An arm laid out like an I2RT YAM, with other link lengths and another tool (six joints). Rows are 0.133 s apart.
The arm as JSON. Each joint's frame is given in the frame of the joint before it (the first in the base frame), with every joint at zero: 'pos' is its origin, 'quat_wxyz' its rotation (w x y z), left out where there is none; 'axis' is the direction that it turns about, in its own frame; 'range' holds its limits. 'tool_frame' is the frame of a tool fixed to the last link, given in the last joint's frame.
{
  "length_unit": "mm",
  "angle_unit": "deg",
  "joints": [
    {
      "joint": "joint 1",
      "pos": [
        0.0,
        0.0,
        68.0
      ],
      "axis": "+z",
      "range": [
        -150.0,
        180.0
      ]
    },
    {
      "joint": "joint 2",
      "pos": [
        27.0,
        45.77,
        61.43
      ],
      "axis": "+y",
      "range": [
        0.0,
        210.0
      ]
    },
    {
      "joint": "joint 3",
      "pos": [
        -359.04,
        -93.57,
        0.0
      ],
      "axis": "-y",
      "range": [
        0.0,
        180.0
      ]
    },
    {
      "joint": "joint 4",
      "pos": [
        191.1,
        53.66,
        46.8
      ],
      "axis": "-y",
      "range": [
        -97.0,
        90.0
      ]
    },
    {
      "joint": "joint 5",
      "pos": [
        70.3,
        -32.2,
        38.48
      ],
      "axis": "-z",
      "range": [
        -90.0,
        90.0
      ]
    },
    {
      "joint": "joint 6",
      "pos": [
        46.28,
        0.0,
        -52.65
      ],
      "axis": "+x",
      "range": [
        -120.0,
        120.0
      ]
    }
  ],
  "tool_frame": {
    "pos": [
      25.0,
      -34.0,
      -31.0
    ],
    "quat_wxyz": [
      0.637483,
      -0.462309,
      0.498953,
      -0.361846
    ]
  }
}
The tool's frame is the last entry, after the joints.
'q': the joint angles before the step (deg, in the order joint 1, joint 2, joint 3, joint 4, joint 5, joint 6). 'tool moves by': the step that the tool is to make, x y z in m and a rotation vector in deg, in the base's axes. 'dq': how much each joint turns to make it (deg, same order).
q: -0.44, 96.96, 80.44, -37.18, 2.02, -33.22
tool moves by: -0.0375, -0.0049, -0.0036, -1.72, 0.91, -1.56
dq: -0.54, -5.36, -7.29, 1.05, 2.00, -0.18
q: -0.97, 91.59, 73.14, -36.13, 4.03, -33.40
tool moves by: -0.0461, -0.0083, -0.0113, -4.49, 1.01, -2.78
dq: -0.78, -6.32, -10.28, 3.16, 4.84, -0.96
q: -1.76, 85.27, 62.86, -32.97, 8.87, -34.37
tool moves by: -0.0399, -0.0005, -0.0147, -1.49, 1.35, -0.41
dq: -0.01, -5.63, -8.68, 1.84, 1.49, -0.53
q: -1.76, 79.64, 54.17, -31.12, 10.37, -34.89
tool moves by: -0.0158, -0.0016, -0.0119, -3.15, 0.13, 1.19
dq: 0.08, -2.37, -6.08, 4.21, 2.01, -2.72
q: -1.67, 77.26, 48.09, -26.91, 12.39, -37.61
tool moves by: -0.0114, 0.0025, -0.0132, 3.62, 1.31, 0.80
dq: -0.60, -1.14, -3.10, 0.38, -3.76, 0.79
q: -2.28, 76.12, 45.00, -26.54, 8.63, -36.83
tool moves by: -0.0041, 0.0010, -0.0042, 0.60, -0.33, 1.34
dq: -0.19, -0.88, -1.68, 1.24, -1.34, -0.97
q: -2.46, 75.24, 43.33, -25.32, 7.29, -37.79
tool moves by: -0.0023, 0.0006, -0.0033, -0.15, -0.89, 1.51
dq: -0.11, -0.79, -1.75, 2.03, -0.79, -1.42
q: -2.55, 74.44, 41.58, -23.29, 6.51, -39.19
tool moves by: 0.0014, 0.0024, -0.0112, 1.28, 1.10, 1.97
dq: 0.02, 0.96, -2.29, 2.19, -2.10, -0.96
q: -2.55, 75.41, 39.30, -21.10, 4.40, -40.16
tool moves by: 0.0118, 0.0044, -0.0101, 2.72, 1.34, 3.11
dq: 0.09, 2.72, -0.53, 1.84, -3.86, -1.15
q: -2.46, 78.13, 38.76, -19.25, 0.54, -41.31
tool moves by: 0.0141, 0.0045, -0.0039, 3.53, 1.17, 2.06
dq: 0.00, 2.72, 1.76, -0.37, -4.04, 0.00
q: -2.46, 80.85, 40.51, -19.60, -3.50, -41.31
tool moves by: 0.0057, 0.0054, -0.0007, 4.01, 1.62, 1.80
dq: -0.02, 1.15, 2.02, -2.63, -4.32, 0.34
